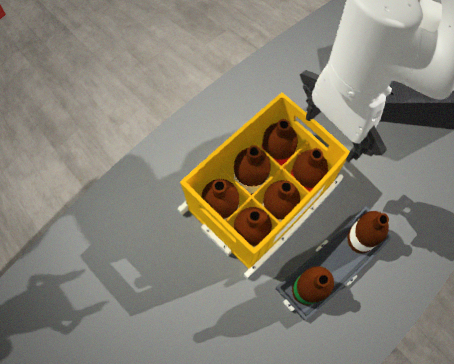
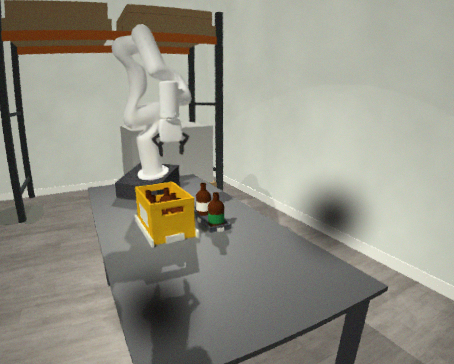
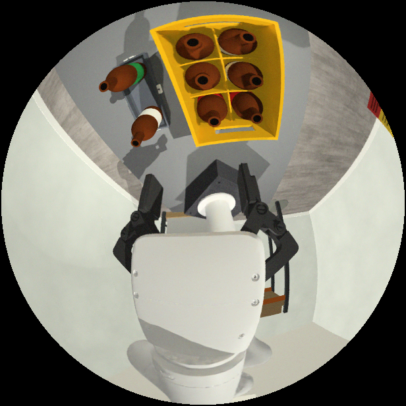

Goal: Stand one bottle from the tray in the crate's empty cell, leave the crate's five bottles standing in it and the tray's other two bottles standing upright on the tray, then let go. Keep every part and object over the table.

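The yellow crate (image 1: 225, 155) (image 2: 175, 225) (image 3: 275, 90) has six cells, each with a brown bottle standing neck up. Two of these, with red showing low on them, are at the robot's end: one bottle (image 1: 311, 170) (image 3: 211, 107) on the tray side, another bottle (image 1: 280, 141) (image 3: 247, 106) beside it. The dark tray (image 1: 335, 260) (image 3: 140, 96) holds a white-labelled bottle (image 1: 375, 227) (image 2: 203, 196) (image 3: 145, 127) and a green-labelled bottle (image 1: 316, 281) (image 2: 216, 204) (image 3: 120, 79), both upright and apart. My gripper (image 1: 331, 136) (image 2: 171, 152) (image 3: 196, 175) is open and empty, above and beyond the crate's robot-side end.
The robot's dark base (image 2: 127, 187) (image 3: 200, 187) stands on the table (image 2: 260, 270) behind the crate. White strips run along the crate's foot. The tray lies close beside the crate's long side. A tall shelf rack (image 2: 219, 100) stands behind the robot.
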